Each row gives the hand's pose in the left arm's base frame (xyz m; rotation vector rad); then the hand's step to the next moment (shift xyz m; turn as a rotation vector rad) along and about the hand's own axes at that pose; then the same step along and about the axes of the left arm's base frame.
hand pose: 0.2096 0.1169 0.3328 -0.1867 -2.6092 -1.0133
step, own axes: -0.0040 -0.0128 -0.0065 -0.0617 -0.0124 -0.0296
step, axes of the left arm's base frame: 0.0024 -0.0138 -0.0050 0.0624 -0.0292 -0.0092
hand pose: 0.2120 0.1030 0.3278 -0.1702 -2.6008 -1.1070
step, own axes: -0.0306 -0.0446 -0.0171 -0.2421 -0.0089 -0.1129
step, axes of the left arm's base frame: 0.0228 -0.0429 -0.0292 0.2533 -0.0846 -0.0112
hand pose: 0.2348 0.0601 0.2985 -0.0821 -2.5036 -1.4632
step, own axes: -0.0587 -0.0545 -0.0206 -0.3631 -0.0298 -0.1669
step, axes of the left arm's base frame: 0.0514 -0.0407 -0.0504 0.3767 -0.1330 -0.0319
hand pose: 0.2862 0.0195 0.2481 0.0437 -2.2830 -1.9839
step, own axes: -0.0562 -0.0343 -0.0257 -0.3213 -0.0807 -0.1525
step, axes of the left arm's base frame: 0.0567 -0.0247 -0.0343 0.3309 -0.1302 -0.0812
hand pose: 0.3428 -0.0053 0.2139 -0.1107 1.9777 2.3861
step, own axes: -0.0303 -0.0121 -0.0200 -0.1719 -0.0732 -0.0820
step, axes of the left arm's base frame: 0.0317 -0.0170 -0.0131 0.1793 -0.0645 -0.0729
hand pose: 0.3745 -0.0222 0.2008 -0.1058 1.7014 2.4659
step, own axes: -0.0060 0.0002 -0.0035 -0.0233 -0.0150 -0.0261
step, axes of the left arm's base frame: 0.0058 -0.0038 -0.0002 0.0248 -0.0210 -0.0199
